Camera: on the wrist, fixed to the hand. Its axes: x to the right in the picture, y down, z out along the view.
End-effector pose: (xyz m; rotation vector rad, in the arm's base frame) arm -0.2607 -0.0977 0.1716 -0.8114 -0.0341 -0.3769
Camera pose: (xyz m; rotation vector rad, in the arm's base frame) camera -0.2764 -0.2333 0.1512 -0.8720 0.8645 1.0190
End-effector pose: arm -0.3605 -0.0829 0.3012 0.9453 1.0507 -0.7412
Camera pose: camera -0.4602 -0.0143 0.2348 1.2372 0.3423 0.8177
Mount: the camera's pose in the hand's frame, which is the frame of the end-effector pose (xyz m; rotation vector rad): 0.0246 -0.0759 -0.1126 -0.3169 0.2468 1.5588
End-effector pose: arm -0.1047 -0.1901 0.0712 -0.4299 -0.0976 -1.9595
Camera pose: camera -0.2102 -0.2090 -0.0157 -0.2851 0.5615 -0.4550
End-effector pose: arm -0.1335 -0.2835 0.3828 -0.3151 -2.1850 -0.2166
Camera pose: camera -0.0845 -0.3823 0.4658 -1.8729 -1.1401 0.2748
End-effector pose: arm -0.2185 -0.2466 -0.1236 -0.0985 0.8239 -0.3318
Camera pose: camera -0.3047 -0.3216 -0.2010 0.3019 0.9670 1.2753
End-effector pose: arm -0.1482 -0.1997 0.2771 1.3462 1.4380 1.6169
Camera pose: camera -0.2751 -0.1993 0.2228 -1.7202 0.0899 -2.1061
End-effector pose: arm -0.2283 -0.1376 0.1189 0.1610 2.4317 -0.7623
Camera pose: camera -0.3251 -0.1393 0.2172 1.7671 1.7508 0.3707
